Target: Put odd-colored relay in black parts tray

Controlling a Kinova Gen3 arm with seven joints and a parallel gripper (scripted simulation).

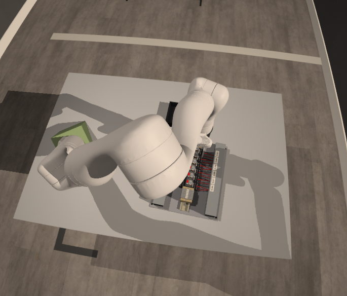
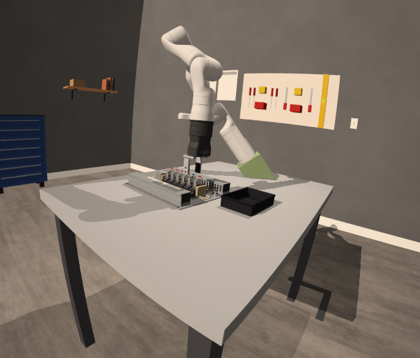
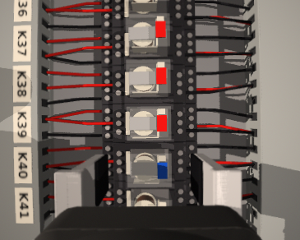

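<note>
Now: hand 40 mm above the relay. From my hand the other things lie so: black parts tray 60 mm behind, 200 mm to the left, 70 mm below; then relay panel 10 mm behind, 70 mm to the right, 70 mm below.
</note>
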